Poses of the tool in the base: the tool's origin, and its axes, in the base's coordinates. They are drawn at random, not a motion.
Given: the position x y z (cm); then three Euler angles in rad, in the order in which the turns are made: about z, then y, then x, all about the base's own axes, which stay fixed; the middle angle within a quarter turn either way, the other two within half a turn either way.
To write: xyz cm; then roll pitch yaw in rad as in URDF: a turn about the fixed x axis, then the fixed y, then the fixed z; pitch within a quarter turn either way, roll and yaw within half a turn. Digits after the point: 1 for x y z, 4 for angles.
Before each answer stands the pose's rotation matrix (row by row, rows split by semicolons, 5 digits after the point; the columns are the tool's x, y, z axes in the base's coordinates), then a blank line. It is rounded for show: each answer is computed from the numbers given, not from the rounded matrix.
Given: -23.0 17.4 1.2 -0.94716 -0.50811 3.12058
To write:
0.51021 0.70921 -0.48653; 0.80561 -0.59216 -0.01836; -0.30112 -0.38259 -0.87347

-23.0 17.4 1.2 -2.7288 0.3059 1.0062
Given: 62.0 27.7 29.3 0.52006 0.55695 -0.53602
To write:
0.73664 -0.42183 0.52860; 0.19296 0.88023 0.43353; -0.64817 -0.21736 0.72982

62.0 27.7 29.3 -0.2895 0.7052 0.2562
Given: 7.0 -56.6 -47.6 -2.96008 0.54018 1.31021
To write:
-0.84353 0.15481 0.51429; -0.53527 -0.16371 -0.82866; -0.04409 -0.97429 0.22096

7.0 -56.6 -47.6 -1.3478 0.0441 -2.5761
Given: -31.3 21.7 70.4 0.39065 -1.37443 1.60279
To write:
0.18041 -0.07429 -0.98078; -0.91861 0.34370 -0.19501; 0.35158 0.93614 -0.00624

-31.3 21.7 70.4 1.5775 -0.3593 -1.3769
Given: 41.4 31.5 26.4 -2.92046 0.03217 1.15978
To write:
-0.97514 0.21922 0.03216; -0.11640 -0.38335 -0.91624; -0.18853 -0.89721 0.39933

41.4 31.5 26.4 -1.1520 0.1897 -3.0228
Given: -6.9 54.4 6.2 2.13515 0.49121 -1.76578
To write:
-0.47163 -0.74503 0.47169; 0.08381 0.49463 0.86505; -0.87781 0.44752 -0.17084

-6.9 54.4 6.2 1.9355 1.0713 2.9657
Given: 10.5 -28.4 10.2 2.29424 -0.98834 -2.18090
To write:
-0.36413 -0.41230 -0.83511; -0.88253 -0.13374 0.45084; -0.29757 0.90118 -0.31517

10.5 -28.4 10.2 1.9072 0.3021 -1.9621
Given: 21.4 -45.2 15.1 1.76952 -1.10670 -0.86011
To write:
-0.08837 -0.43881 -0.89423; 0.50572 -0.79320 0.33925; -0.85816 -0.42225 0.29200

21.4 -45.2 15.1 -0.9658 1.0317 1.7438
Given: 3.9 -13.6 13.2 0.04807 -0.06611 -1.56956
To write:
0.99666 -0.04795 -0.06606; 0.06604 -0.00194 0.99781; -0.04797 -0.99885 0.00123

3.9 -13.6 13.2 -1.5696 0.0480 0.0662
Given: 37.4 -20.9 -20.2 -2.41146 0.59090 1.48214
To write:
-0.61875 0.55388 0.55711; -0.47252 0.30414 -0.82718; -0.62760 -0.77506 0.07353

37.4 -20.9 -20.2 -1.4762 0.6785 -2.4894
